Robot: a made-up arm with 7 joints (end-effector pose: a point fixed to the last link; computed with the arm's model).
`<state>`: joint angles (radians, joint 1 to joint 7).
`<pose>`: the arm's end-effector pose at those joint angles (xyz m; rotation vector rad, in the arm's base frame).
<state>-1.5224 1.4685 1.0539 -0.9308 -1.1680 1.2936 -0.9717</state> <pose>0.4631 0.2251 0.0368 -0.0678 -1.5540 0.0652</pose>
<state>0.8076 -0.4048 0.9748 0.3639 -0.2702 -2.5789 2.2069</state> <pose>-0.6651 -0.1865 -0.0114 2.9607 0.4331 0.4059</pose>
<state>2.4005 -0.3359 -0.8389 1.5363 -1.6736 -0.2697 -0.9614</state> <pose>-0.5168 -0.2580 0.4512 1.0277 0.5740 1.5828</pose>
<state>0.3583 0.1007 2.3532 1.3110 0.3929 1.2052 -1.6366</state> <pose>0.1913 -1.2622 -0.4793 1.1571 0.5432 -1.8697</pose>
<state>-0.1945 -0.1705 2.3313 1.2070 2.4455 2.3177 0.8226</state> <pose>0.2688 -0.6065 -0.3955 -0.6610 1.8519 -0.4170</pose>
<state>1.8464 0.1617 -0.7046 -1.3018 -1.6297 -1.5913 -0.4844</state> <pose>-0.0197 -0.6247 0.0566 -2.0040 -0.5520 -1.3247</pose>
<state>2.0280 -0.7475 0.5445 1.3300 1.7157 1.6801 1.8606</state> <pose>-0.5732 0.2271 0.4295 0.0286 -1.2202 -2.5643</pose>
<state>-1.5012 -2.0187 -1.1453 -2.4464 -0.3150 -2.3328 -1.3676</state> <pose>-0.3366 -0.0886 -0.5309 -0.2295 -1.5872 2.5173</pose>
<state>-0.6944 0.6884 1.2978 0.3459 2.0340 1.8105 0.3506</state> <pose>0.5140 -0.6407 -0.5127 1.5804 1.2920 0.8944</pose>
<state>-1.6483 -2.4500 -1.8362 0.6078 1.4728 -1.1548 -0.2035</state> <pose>-0.7213 -0.1157 -0.0359 -0.0444 1.2868 -0.0586</pose>
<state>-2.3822 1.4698 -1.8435 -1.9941 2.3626 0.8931 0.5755</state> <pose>-0.0712 -0.0145 -0.3305 1.5141 -0.9624 -1.0597</pose>
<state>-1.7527 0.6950 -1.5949 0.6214 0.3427 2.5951 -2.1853</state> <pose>-0.3064 -0.4320 0.2189 -0.0223 -1.0511 -2.0574</pose>
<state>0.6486 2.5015 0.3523 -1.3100 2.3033 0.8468 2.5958</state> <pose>-0.0343 -0.6979 -0.9502 1.8644 0.4194 -1.2266</pose>
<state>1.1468 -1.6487 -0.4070 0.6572 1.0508 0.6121 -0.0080</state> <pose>-0.7224 -0.2643 1.0087 0.8175 0.7408 -0.2792</pose>
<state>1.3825 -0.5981 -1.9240 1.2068 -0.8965 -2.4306 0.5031</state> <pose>0.0917 -0.2909 0.4612 0.9272 2.3888 0.6482</pose>
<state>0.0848 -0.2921 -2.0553 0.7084 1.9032 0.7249 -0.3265</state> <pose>0.4960 -0.3788 0.5167 0.8799 1.2797 -1.6407</pose>
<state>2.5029 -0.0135 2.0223 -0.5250 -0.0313 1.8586 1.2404</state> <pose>-0.0500 -0.7108 0.7496 0.1421 0.8900 0.8166</pose>
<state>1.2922 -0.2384 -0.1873 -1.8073 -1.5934 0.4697 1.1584</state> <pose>-0.1140 -0.4703 0.3868 0.8502 2.9865 -0.2968</pose>
